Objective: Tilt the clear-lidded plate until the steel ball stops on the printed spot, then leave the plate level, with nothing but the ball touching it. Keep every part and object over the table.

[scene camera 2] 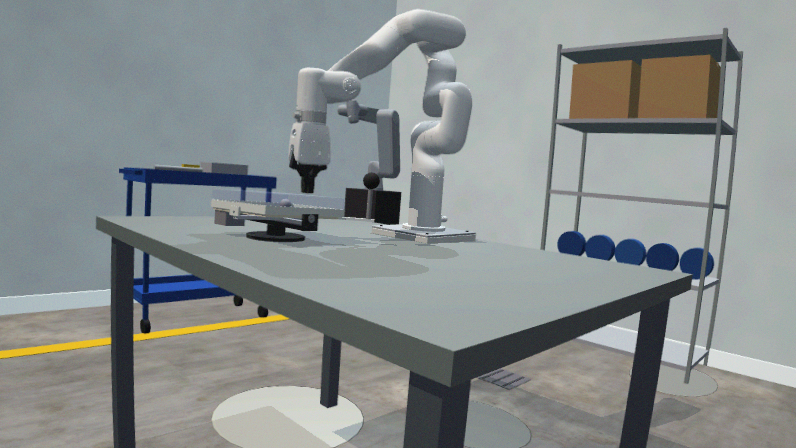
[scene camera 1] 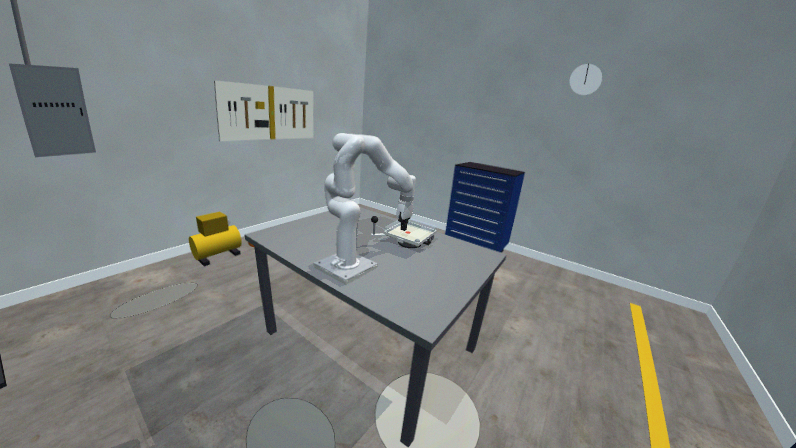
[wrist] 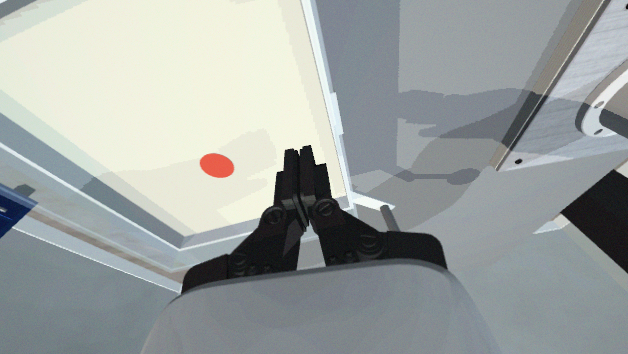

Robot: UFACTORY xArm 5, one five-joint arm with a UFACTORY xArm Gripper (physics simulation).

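Observation:
The clear-lidded plate [scene camera 1: 421, 233] [scene camera 2: 250, 208] [wrist: 150, 90] has a cream floor and pale rim, and sits on a black pedestal [scene camera 2: 275, 236]. It looks nearly level; a slight tilt is hard to judge. The red printed spot [scene camera 1: 407, 232] [wrist: 217, 165] is in view. The steel ball [scene camera 1: 417, 240] [scene camera 2: 285, 203] lies away from the spot, near the plate's near edge in scene camera 1; it does not show in the wrist view. My gripper [scene camera 1: 403, 229] [scene camera 2: 307, 192] [wrist: 303, 163] is shut and empty, pointing down at the lid. Contact with the lid cannot be told.
A black-knobbed post [scene camera 1: 374, 219] [scene camera 2: 370, 180] rises beside the plate, towards the arm's base plate [scene camera 1: 360, 268] [scene camera 2: 459, 236]. A dark block [scene camera 2: 310, 222] and a grey block [scene camera 2: 228, 217] hang at the plate's sides. The table [scene camera 1: 423, 289] [scene camera 2: 501, 294] ends beyond the plate.

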